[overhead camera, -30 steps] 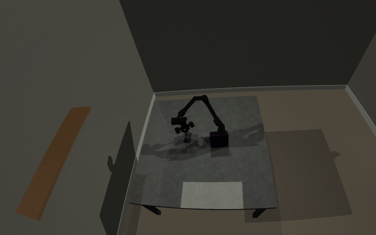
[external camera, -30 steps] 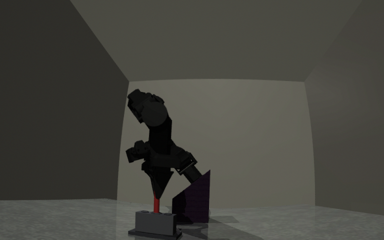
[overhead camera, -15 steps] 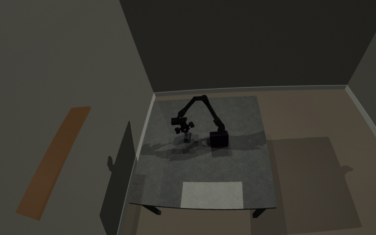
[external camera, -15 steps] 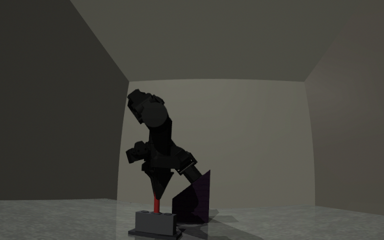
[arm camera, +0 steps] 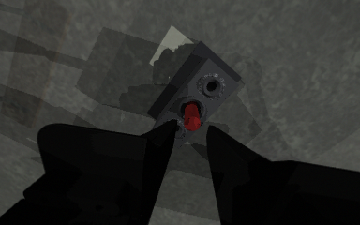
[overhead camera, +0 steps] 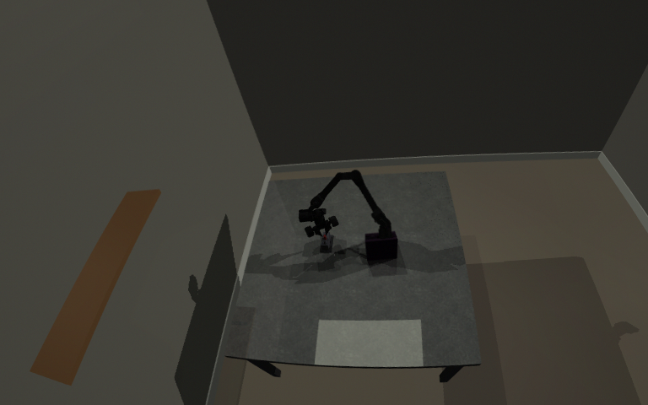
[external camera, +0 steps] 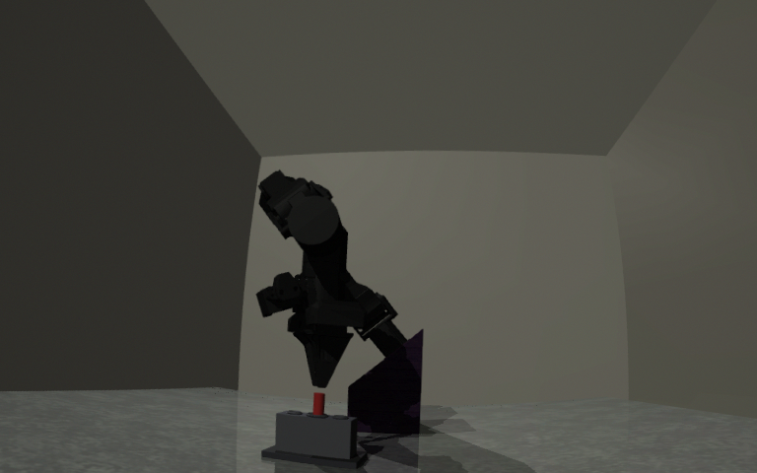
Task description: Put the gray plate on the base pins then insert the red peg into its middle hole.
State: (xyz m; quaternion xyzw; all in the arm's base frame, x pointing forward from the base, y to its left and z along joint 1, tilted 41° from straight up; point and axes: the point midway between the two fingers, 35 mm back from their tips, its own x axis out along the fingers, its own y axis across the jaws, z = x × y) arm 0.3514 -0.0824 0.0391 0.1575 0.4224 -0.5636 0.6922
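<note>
The red peg is 20 mm below my gripper tip. Also, from my gripper tip: gray plate (50 mm below); dark base (90 mm below).
</note>
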